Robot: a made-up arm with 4 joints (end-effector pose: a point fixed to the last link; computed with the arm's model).
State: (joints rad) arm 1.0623 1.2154 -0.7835 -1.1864
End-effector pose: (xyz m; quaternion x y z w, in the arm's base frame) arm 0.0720 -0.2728 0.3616 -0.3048 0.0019 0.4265 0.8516
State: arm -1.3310 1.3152 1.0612 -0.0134
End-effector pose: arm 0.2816 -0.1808 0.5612 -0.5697 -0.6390 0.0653 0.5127
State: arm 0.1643 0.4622 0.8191 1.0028
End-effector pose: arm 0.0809 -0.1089 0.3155 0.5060 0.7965 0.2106 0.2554
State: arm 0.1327 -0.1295 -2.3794 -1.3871
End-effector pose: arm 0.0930 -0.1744 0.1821 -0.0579 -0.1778 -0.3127 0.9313
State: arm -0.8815 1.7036 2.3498 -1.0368
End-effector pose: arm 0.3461 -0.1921 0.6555 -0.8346 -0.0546 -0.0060 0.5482
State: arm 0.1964 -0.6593 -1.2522 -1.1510
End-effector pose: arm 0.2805 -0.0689 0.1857 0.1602 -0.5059 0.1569 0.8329
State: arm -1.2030 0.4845 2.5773 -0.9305
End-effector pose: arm 0.0789 -0.1978 0.5828 -0.6528 0.1412 -0.4205 0.6141
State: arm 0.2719 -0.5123 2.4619 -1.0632
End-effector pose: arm 0.1715 -0.0078 0.1476 0.2371 -0.1350 -0.8705 0.4097
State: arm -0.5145 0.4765 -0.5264 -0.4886
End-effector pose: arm 0.0775 -0.1960 0.3733 0.4593 0.4100 0.3421 0.7099
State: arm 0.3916 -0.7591 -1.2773 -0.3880
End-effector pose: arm 0.3182 -0.0532 0.2263 0.4972 -0.5888 0.2389 0.5908
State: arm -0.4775 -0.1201 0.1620 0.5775
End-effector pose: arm 0.1048 -0.0741 0.2916 0.7723 0.4544 0.2803 0.3442
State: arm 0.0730 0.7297 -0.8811 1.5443
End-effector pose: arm 0.1331 -0.2546 0.4015 0.8395 0.2004 -0.2993 0.4068
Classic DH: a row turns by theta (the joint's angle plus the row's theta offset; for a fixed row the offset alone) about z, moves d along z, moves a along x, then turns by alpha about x. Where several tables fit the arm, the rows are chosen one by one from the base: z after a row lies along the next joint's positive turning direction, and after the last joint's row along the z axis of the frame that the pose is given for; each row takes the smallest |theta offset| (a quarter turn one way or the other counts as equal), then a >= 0, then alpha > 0; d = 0 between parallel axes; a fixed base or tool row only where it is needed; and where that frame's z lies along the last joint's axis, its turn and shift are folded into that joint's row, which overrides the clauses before.
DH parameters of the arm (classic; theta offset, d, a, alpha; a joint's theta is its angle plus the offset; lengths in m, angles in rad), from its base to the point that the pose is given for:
base (fixed): 0 0.39 0.19 1.5708
joint 1: 1.207 0.0301 0.0672 -2.3967
joint 2: 1.2979 0.0121 -0.1667 1.3272
joint 3: -0.827 -0.2061 0.0829 -1.5901
joint 4: 1.2733 0.0294 -0.0185 1.8803
tool (fixed): 1.8923 -0.0235 0 0

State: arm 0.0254 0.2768 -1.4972 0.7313
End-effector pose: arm 0.0975 -0.2357 0.3283 0.7506 -0.1560 -0.0958 0.6349
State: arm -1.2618 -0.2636 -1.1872 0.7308
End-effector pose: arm 0.0381 -0.1510 0.3693 0.7415 0.1298 -0.4464 0.4838
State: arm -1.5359 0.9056 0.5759 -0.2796
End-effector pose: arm 0.2029 -0.1804 0.5335 -0.7090 -0.6688 -0.0559 0.2167
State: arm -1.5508 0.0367 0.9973 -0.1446
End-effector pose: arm 0.0583 -0.0701 0.4958 -0.8214 -0.4614 -0.3114 0.1245
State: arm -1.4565 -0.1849 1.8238 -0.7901
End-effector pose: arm -0.0013 -0.0453 0.4929 -0.7126 -0.0285 -0.6621 0.2303
